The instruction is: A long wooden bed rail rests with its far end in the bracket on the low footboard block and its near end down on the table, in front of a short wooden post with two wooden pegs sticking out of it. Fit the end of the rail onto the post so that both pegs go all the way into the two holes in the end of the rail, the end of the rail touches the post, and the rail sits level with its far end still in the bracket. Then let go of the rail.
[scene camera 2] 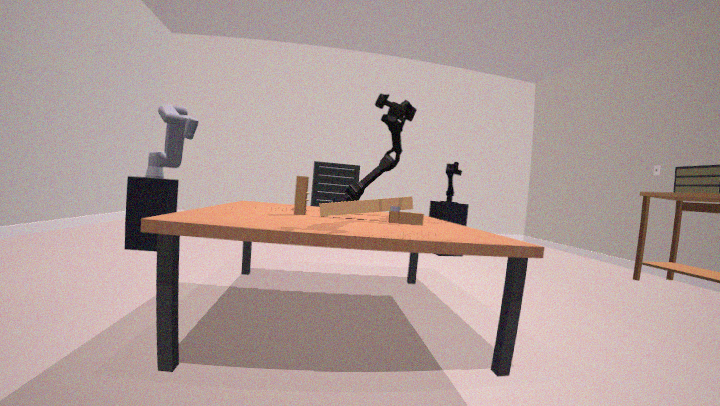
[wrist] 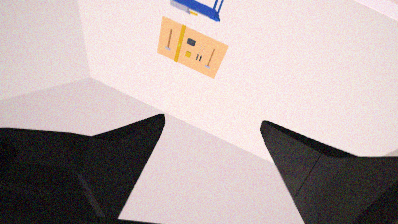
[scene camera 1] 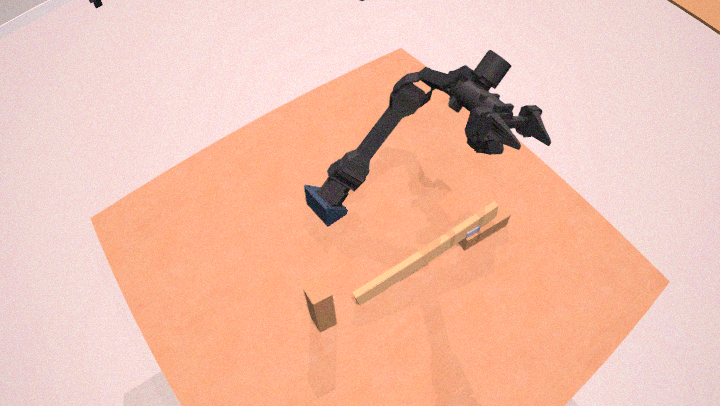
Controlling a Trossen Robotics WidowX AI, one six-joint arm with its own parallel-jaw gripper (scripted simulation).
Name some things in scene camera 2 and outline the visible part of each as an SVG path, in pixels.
A wooden rail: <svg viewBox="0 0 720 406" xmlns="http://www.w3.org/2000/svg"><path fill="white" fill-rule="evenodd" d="M413 196L320 203L320 216L390 211L391 206L400 206L400 210L413 209Z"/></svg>
